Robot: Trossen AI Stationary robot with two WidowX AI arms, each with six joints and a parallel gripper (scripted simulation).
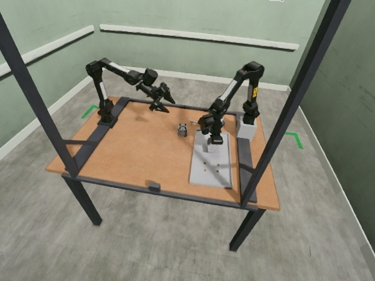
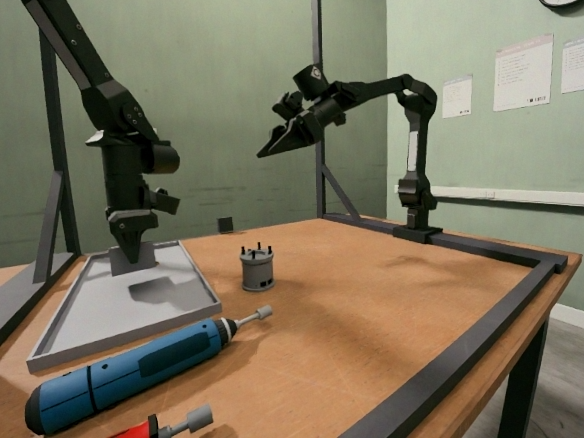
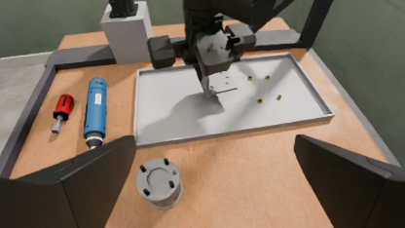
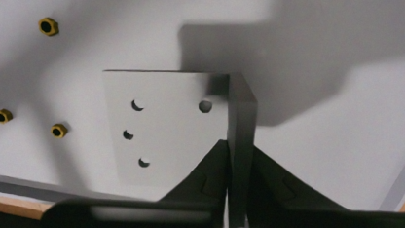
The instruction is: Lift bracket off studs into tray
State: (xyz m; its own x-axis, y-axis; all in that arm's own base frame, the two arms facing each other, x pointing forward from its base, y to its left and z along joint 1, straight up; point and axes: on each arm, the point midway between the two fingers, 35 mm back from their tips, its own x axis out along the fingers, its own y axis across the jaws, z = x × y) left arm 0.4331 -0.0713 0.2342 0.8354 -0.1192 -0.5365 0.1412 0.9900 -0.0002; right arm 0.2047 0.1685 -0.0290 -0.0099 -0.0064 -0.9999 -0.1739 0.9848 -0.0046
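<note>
Right now my right hand is 6 cm past the grey tray and 9 cm above it. Round my right hand: red tool 31 cm ahead, 1 cm to the right, 8 cm below; then grey joint module 11 cm ahead, 19 cm to the left, 6 cm below; then grey L-shaped bracket 3 cm behind, 4 cm below.
</note>
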